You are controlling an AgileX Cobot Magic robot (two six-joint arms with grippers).
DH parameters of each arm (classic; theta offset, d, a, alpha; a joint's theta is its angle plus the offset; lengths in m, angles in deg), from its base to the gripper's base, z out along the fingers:
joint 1: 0 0.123 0 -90
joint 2: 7.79 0 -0.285 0
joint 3: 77.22 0 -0.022 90
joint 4: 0 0.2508 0 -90
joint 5: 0 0 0.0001 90
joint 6: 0 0.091 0 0
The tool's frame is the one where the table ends.
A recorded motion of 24 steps. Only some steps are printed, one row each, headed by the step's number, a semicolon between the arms.
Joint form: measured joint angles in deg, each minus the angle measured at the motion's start. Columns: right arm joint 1, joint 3, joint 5, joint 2, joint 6, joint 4; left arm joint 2, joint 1, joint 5, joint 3, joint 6, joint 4.
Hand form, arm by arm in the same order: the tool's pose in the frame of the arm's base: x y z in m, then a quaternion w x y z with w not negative. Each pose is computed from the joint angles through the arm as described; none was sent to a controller.
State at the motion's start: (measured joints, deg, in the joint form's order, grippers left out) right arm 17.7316 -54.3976 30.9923 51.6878 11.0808 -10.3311; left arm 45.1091 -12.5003 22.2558 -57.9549 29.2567 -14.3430
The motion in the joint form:
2: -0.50 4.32 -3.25 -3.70 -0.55 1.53; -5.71 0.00 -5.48 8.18 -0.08 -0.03
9: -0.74 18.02 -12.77 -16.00 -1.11 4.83; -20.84 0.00 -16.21 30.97 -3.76 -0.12
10: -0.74 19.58 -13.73 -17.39 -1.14 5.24; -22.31 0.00 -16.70 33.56 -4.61 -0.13
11: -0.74 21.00 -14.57 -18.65 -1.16 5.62; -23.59 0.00 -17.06 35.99 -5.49 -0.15
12: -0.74 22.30 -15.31 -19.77 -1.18 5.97; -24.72 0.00 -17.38 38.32 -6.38 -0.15
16: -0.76 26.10 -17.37 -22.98 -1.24 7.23; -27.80 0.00 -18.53 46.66 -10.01 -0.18
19: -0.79 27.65 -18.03 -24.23 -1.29 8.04; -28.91 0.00 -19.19 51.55 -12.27 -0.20
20: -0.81 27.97 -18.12 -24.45 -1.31 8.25; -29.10 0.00 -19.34 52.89 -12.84 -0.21
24: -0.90 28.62 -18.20 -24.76 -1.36 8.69; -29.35 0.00 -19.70 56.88 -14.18 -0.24
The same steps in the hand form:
2: 0.1652 0.0444 0.3797 0.56691 -0.08340 0.81655 0.07005; 0.1285 -0.0352 0.4182 0.70142 0.19606 0.68521 -0.00786
9: 0.1245 0.0352 0.3461 0.61707 -0.07383 0.77615 0.10657; 0.0922 -0.0229 0.3325 0.71821 0.15155 0.67889 -0.01786
10: 0.1203 0.0343 0.3415 0.62166 -0.07220 0.77204 0.11083; 0.0896 -0.0221 0.3205 0.71415 0.14639 0.68415 -0.02256
11: 0.1166 0.0334 0.3371 0.62554 -0.07057 0.76849 0.11468; 0.0875 -0.0215 0.3087 0.70906 0.14131 0.69029 -0.02761
12: 0.1134 0.0327 0.3330 0.62866 -0.06906 0.76555 0.11809; 0.0857 -0.0210 0.2972 0.70335 0.13636 0.69688 -0.03253
16: 0.1046 0.0307 0.3201 0.63633 -0.06312 0.75791 0.12913; 0.0814 -0.0196 0.2540 0.67598 0.11572 0.72593 -0.05177
19: 0.1013 0.0300 0.3143 0.63750 -0.05913 0.75624 0.13493; 0.0793 -0.0189 0.2274 0.65458 0.10248 0.74640 -0.06256
20: 0.1008 0.0299 0.3130 0.63716 -0.05808 0.75639 0.13615; 0.0787 -0.0187 0.2199 0.64767 0.09915 0.75263 -0.06506
24: 0.1001 0.0297 0.3098 0.63497 -0.05567 0.75807 0.13802; 0.0765 -0.0180 0.1970 0.62428 0.09164 0.77265 -0.06997

